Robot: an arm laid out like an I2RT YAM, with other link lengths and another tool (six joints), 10 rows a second.
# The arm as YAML. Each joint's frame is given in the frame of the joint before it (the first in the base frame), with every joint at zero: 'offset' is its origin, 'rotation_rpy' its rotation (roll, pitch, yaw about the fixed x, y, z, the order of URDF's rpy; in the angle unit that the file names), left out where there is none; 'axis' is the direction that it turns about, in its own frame. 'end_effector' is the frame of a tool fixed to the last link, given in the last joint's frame.
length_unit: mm
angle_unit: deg
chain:
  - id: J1
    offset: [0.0, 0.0, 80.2]
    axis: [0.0, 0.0, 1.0]
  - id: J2
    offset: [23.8, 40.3, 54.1]
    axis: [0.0, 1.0, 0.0]
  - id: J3
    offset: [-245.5, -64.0, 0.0]
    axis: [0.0, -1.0, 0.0]
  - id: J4
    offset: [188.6, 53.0, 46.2]
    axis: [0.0, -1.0, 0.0]
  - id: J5
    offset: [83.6, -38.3, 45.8]
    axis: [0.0, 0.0, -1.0]
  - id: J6
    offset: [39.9, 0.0, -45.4]
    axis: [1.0, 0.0, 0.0]
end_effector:
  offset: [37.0, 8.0, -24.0]
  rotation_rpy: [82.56, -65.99, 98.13]
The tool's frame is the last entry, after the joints.
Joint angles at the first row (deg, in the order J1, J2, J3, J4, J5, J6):
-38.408, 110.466, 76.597, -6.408, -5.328, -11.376
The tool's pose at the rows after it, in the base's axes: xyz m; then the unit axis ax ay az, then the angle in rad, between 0 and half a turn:
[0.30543, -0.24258, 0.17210, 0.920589, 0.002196, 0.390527, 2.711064]
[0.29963, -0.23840, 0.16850, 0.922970, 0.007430, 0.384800, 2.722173]
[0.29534, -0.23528, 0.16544, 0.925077, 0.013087, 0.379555, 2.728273]
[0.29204, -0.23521, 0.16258, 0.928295, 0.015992, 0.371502, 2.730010]
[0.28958, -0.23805, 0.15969, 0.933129, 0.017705, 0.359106, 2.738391]
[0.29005, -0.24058, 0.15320, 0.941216, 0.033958, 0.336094, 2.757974]
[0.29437, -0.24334, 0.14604, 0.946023, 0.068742, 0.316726, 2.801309]
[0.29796, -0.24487, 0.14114, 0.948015, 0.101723, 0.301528, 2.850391]
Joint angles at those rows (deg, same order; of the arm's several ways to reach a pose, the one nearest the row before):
-38.661, 109.312, 74.444, -6.373, -5.590, -11.829
-38.760, 108.388, 72.511, -6.317, -6.022, -12.455
-38.793, 107.757, 71.058, -6.239, -6.224, -13.150
-39.023, 107.731, 70.618, -6.715, -6.072, -13.857
-39.539, 108.483, 71.617, -8.512, -6.065, -14.691
-39.639, 110.536, 74.073, -11.867, -6.062, -16.954
-39.640, 113.654, 78.109, -16.270, -7.798, -20.785
-39.639, 116.363, 82.177, -21.015, -9.811, -24.402

